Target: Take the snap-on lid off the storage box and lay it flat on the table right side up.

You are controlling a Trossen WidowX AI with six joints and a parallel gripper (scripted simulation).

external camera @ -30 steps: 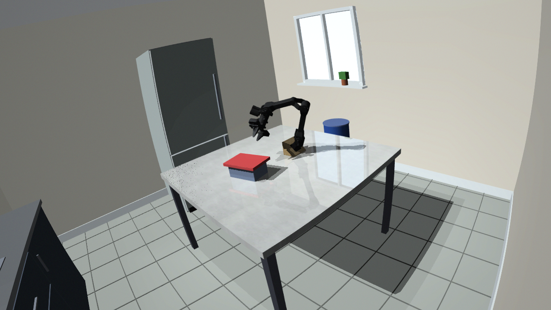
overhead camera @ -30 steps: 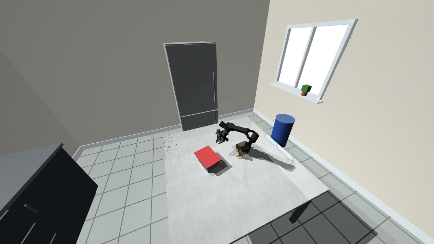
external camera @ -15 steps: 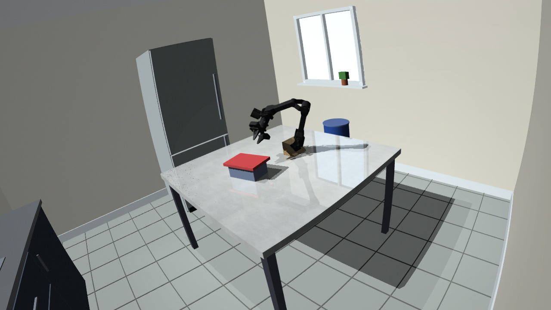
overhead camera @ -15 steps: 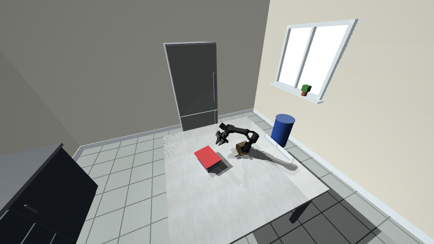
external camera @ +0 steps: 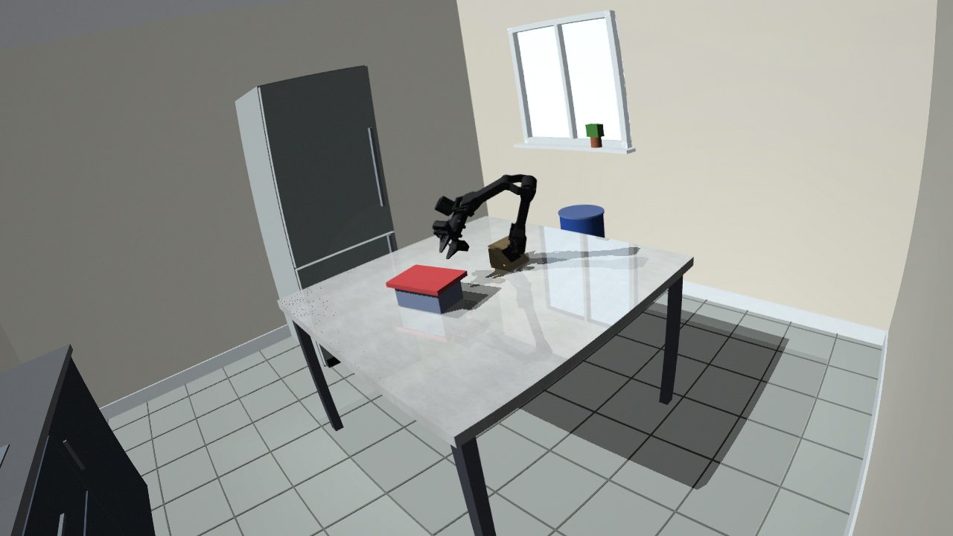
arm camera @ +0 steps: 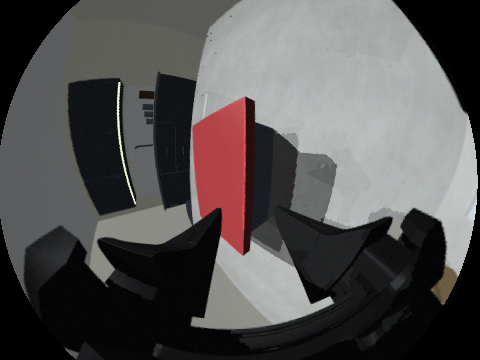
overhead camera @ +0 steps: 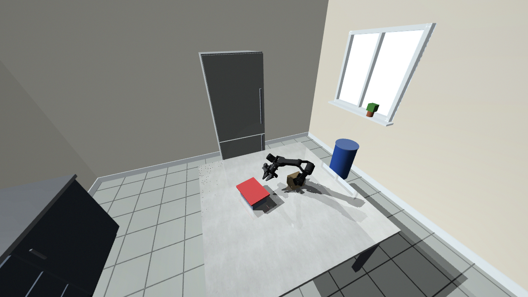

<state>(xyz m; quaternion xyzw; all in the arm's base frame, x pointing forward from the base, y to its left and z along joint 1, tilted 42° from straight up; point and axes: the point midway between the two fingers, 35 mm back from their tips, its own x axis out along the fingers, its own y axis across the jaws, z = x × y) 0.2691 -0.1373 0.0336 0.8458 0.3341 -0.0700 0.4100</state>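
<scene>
Now: gripper tip 120 mm short of the red lid, 20 mm to the right of it and 40 mm above it. From my gripper tip the other things lie so: blue-grey storage box 120 mm ahead, 20 mm to the left, 80 mm below.
</scene>
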